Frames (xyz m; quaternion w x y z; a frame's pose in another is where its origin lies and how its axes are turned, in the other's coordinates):
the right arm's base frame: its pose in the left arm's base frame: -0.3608 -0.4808 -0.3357 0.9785 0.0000 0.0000 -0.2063
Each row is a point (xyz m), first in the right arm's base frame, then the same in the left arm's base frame.
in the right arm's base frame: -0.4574 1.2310 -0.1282
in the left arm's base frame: -0.2823 0.8301 -0.4639
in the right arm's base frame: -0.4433 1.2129 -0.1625
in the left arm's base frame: -0.2767 0.8078 -0.4982
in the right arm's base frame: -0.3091 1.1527 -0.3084
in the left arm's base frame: -0.1782 0.6986 -0.6441
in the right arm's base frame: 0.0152 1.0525 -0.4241
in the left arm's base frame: 0.0780 0.4760 -0.7598
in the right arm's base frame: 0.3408 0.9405 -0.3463
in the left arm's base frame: 0.3307 0.2421 -0.6820
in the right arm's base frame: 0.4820 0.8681 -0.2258
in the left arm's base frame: 0.4306 0.1188 -0.5615
